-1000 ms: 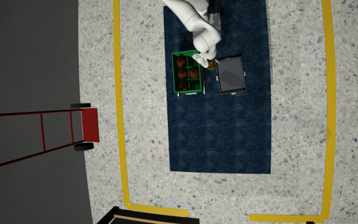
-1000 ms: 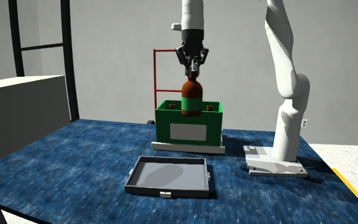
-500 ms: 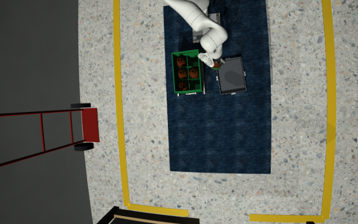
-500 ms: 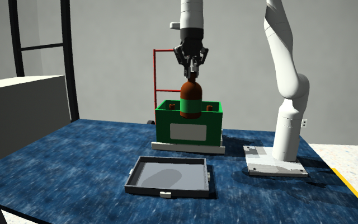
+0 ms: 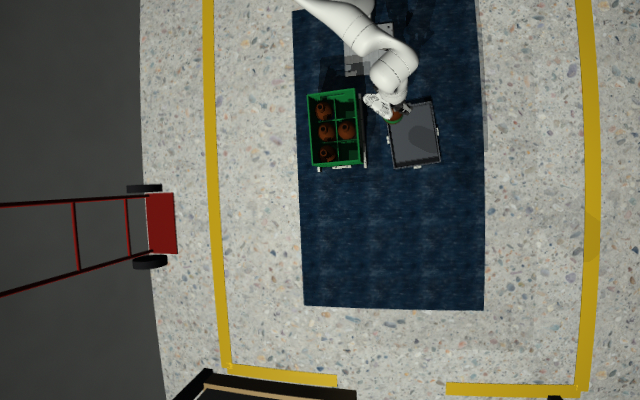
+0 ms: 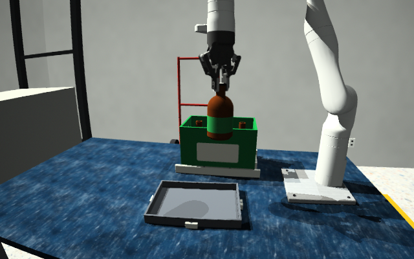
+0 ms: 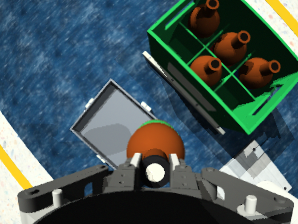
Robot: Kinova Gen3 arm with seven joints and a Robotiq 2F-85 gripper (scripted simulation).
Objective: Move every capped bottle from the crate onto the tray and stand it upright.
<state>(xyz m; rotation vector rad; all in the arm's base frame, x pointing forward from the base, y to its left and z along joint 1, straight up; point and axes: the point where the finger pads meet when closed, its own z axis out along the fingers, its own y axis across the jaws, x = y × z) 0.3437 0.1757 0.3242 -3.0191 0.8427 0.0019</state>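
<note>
The bottle is 70 mm below my hand. The rest, counted from my hand: grey tray (320 mm below, 90 mm to the left, 40 mm ahead); green crate (250 mm below, 210 mm to the right, 70 mm ahead).
</note>
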